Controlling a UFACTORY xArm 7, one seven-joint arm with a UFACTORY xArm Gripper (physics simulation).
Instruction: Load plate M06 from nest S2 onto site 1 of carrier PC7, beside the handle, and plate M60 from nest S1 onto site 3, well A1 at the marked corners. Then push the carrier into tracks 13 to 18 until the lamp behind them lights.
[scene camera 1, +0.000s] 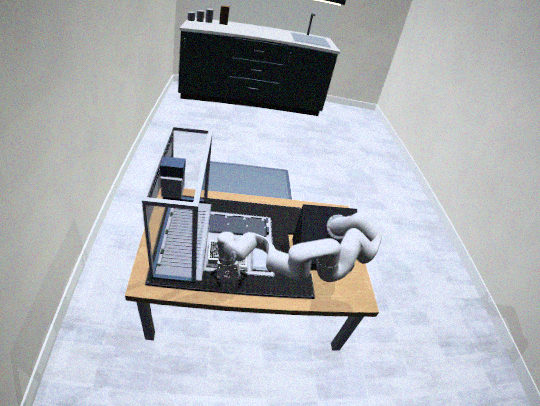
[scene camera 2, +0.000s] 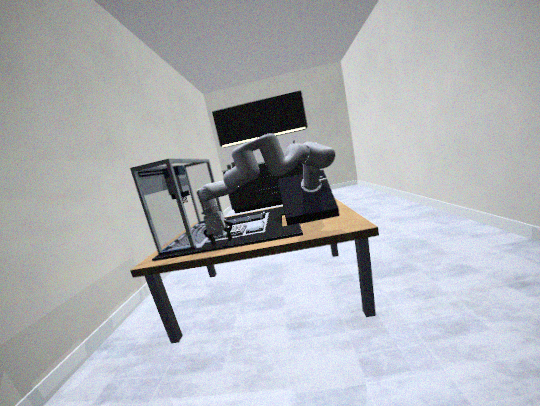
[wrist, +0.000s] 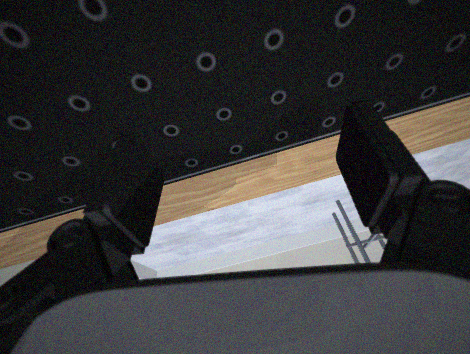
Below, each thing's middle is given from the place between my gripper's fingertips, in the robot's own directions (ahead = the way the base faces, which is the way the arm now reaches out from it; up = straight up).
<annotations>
Right now the carrier (scene camera 1: 238, 225) is 400 mm to the right of my hand and 80 mm behind it. From my hand the other things lie so: glass enclosure (scene camera 1: 170, 229) 330 mm to the right, 240 mm ahead, 230 mm above.
</annotations>
